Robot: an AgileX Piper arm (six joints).
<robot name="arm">
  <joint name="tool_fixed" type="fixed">
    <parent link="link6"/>
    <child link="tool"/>
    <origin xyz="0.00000 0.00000 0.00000"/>
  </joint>
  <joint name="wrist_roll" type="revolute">
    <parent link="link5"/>
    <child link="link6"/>
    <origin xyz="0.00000 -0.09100 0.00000" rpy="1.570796 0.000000 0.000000"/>
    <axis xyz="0 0 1"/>
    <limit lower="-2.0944" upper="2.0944"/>
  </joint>
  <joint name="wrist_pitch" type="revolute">
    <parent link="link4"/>
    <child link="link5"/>
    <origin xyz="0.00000 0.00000 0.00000" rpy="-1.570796 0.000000 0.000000"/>
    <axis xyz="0 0 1"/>
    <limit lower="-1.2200" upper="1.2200"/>
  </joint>
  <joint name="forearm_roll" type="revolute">
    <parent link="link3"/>
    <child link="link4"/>
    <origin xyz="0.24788 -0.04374 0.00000" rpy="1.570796 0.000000 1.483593"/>
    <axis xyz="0 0 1"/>
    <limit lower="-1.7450" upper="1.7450"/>
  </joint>
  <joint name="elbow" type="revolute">
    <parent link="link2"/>
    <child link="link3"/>
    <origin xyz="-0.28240 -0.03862 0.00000"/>
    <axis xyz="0 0 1"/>
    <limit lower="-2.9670" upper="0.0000"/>
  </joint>
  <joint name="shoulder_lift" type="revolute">
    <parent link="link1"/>
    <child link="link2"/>
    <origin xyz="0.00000 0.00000 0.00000" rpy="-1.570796 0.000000 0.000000"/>
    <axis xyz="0 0 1"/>
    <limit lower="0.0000" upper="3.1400"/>
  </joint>
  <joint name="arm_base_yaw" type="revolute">
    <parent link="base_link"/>
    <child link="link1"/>
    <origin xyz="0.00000 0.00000 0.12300"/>
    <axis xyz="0 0 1"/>
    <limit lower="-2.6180" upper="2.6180"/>
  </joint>
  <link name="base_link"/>
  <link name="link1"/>
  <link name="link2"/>
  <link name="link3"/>
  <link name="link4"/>
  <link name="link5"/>
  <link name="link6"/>
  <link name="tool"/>
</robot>
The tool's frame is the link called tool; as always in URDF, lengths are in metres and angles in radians.
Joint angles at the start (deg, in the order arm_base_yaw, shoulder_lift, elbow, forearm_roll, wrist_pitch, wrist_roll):
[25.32, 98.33, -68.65, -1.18, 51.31, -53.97]
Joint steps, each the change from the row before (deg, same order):
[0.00, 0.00, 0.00, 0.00, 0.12, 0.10]
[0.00, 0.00, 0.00, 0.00, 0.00, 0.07]
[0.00, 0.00, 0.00, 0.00, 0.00, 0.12]
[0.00, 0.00, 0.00, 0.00, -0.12, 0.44]
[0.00, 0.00, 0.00, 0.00, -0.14, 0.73]
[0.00, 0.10, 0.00, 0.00, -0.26, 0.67]
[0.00, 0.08, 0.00, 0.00, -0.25, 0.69]
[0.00, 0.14, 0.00, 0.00, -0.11, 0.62]
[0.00, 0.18, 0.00, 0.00, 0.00, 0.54]
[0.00, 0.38, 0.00, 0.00, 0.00, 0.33]
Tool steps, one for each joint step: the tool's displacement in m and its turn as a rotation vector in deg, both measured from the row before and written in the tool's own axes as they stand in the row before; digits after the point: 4 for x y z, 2 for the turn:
[0.0001, 0.0002, 0.0000, -0.10, 0.07, 0.10]
[0.0000, 0.0000, 0.0000, 0.00, 0.00, 0.07]
[0.0000, 0.0000, 0.0000, 0.00, 0.00, 0.12]
[-0.0001, -0.0002, 0.0000, 0.10, -0.07, 0.44]
[-0.0001, -0.0002, 0.0000, 0.11, -0.08, 0.73]
[-0.0003, -0.0003, 0.0006, 0.13, -0.10, 0.67]
[-0.0003, -0.0003, 0.0005, 0.13, -0.11, 0.69]
[-0.0001, -0.0001, 0.0009, -0.02, 0.02, 0.62]
[0.0000, 0.0000, 0.0011, -0.14, 0.11, 0.54]
[-0.0001, 0.0000, 0.0023, -0.29, 0.24, 0.32]

